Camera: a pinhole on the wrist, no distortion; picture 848 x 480 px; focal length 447.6 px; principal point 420.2 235.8 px. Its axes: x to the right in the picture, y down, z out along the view. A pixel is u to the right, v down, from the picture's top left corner.
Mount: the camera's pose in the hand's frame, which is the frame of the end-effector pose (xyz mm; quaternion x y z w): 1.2 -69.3 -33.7 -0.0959 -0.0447 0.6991 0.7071
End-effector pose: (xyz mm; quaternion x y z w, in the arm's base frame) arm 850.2 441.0 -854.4 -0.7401 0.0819 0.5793 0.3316
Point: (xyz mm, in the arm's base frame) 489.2 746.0 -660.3
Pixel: 334.9 334.6
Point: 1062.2 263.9 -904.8
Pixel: behind the camera
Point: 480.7 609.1 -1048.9
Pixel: 599.1 40.0
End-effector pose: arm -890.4 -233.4 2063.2 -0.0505 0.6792 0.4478 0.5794
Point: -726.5 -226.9 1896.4
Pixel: outside the picture
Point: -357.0 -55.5 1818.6
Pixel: 131.3 35.0
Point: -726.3 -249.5 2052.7
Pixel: 258.4 305.6
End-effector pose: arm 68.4 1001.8 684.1 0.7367 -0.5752 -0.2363 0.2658
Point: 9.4 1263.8 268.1
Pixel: 130.2 444.8
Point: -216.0 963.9 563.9
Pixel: 665.7 183.5
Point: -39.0 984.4 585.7
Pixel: 596.5 160.1
